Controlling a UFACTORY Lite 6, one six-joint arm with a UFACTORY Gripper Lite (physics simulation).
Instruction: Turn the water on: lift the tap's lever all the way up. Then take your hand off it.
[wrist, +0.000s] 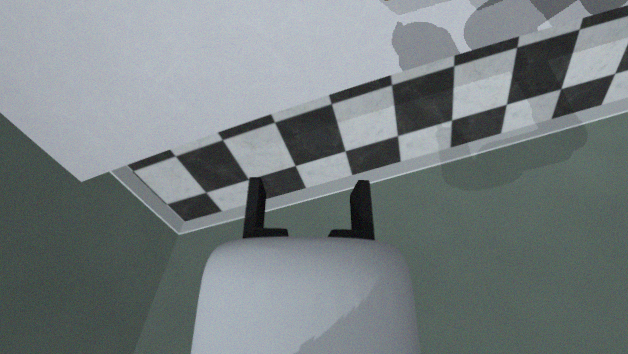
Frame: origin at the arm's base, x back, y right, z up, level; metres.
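Seen in the pictures: hand at its tool point: (308, 209).
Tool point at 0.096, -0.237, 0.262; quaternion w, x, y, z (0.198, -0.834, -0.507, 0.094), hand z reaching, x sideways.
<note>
A point is followed by its place in that frame, as x, y, z.
My gripper (309, 182) {0.096, -0.237, 0.262} is in the lower middle of the wrist view. Its two black fingers stand well apart with a gap between them, so it is open, and no object shows between them. The white rounded gripper body fills the bottom middle. The tap and its lever do not show in this view, so the lever's position and the gripper's distance from it cannot be told.
A pale table top (175, 75) {0.059, -0.430, -0.065} fills the upper left. A black-and-white checkered tile strip (310, 170) with a grey border runs diagonally past the fingertips. A dull green surface (500, 260) lies beyond it. Grey shadows fall at the upper right.
</note>
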